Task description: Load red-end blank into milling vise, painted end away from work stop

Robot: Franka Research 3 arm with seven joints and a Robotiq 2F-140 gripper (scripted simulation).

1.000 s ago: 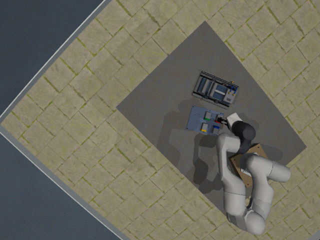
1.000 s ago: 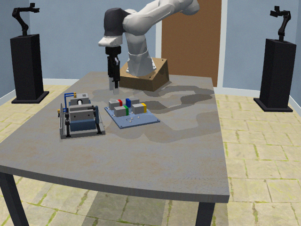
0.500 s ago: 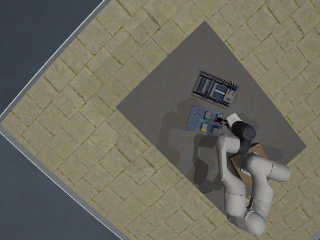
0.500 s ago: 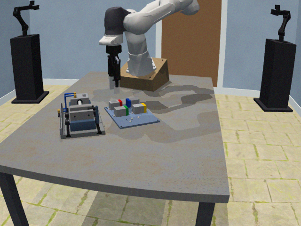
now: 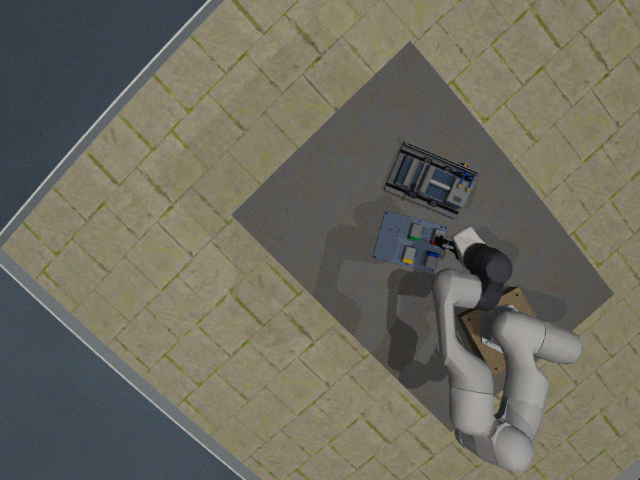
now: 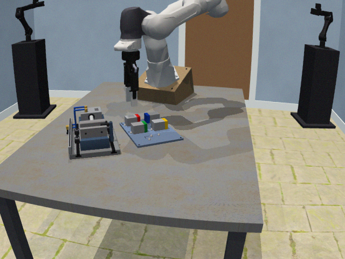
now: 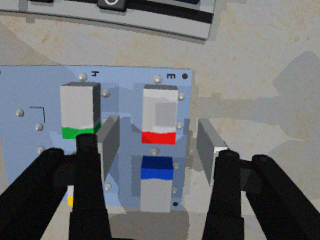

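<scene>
Right now the red-ended blank is 100 mm below my hand. Also, from my hand: blue blank (100 mm below, 80 mm to the left, 40 mm behind); green blank (100 mm below, 80 mm ahead, 40 mm to the left); blue infeed plate (130 mm below, 80 mm to the left, 60 mm ahead).
</scene>
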